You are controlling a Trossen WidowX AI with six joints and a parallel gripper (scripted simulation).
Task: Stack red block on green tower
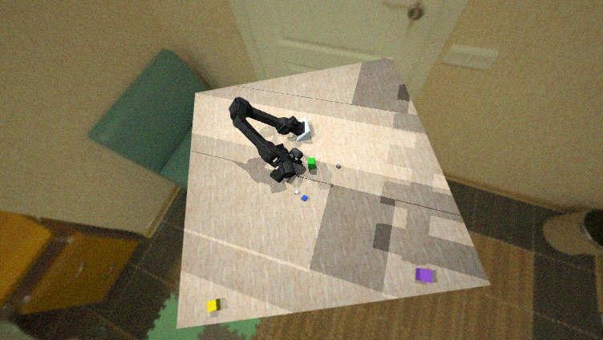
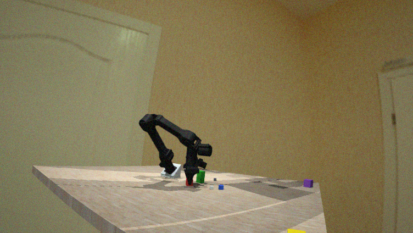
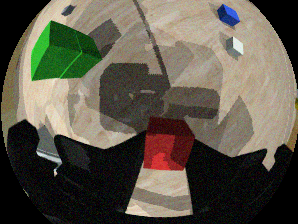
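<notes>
The small white cube is 12 cm ahead of my gripper tip and 4 cm to the left of it. Round my gripper tip: tiny dark cube (1 cm behind, 25 cm to the left); then red block (1 cm above); then blue cube (15 cm ahead, 8 cm to the left).
</notes>
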